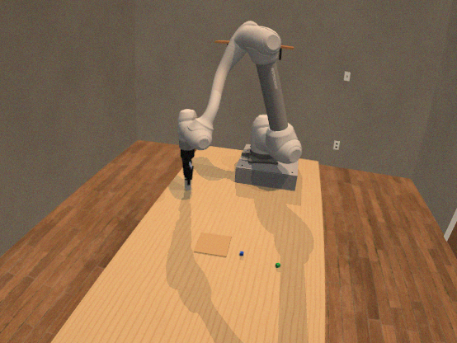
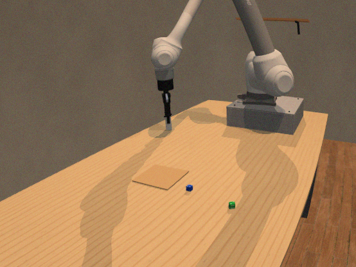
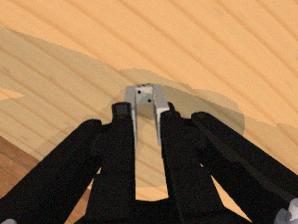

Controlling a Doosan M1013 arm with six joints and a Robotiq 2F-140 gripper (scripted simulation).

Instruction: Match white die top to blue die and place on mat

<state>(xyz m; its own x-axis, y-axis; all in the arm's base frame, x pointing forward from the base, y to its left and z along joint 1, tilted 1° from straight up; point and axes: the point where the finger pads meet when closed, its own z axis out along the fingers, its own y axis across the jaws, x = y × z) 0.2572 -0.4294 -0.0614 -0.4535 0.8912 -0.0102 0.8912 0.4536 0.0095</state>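
Now: the tan mat 470 mm ahead of my hand, 170 mm to the left of it and 30 mm below it. The rest, counted from my hand: green die (600 mm ahead, 440 mm to the left, 30 mm below); blue die (530 mm ahead, 290 mm to the left, 30 mm below); white die (30 mm below, 10 mm to the left).
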